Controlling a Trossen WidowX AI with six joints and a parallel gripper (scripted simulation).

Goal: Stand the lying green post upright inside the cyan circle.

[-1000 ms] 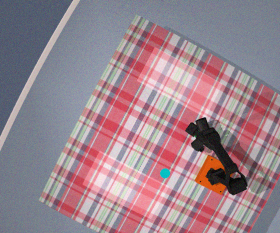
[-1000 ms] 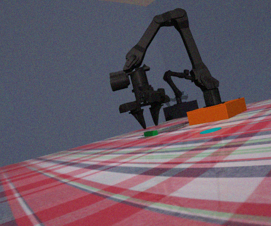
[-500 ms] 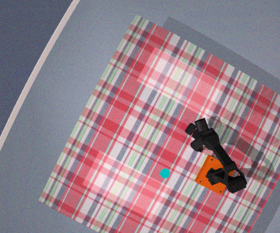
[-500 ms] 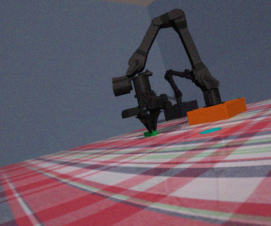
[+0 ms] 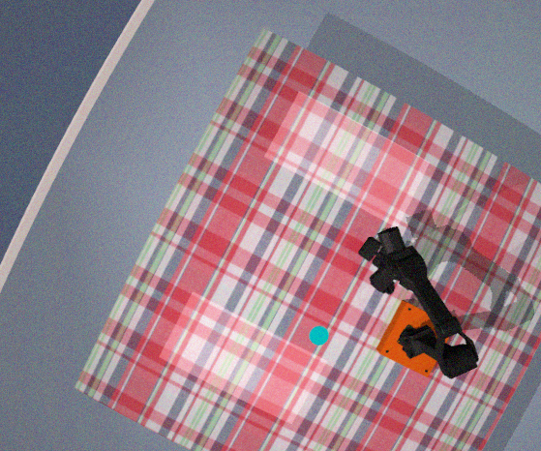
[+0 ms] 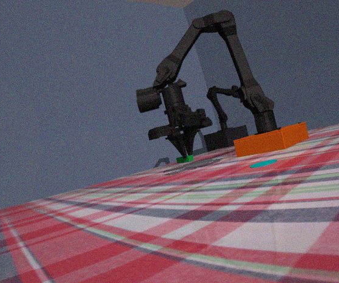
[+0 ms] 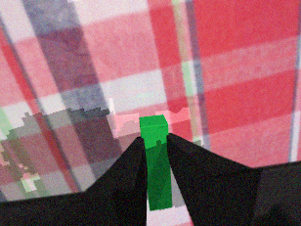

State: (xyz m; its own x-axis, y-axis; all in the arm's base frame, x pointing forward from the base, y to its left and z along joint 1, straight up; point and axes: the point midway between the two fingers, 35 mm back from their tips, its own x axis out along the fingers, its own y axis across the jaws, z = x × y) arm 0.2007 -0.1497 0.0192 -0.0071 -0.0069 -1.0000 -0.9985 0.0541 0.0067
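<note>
Right now my gripper tip is 3 cm short of the cyan circle, 30 cm to the right of it and 4 cm above it. The rest, counted from my gripper tip: green post 2 cm to the right.
</note>
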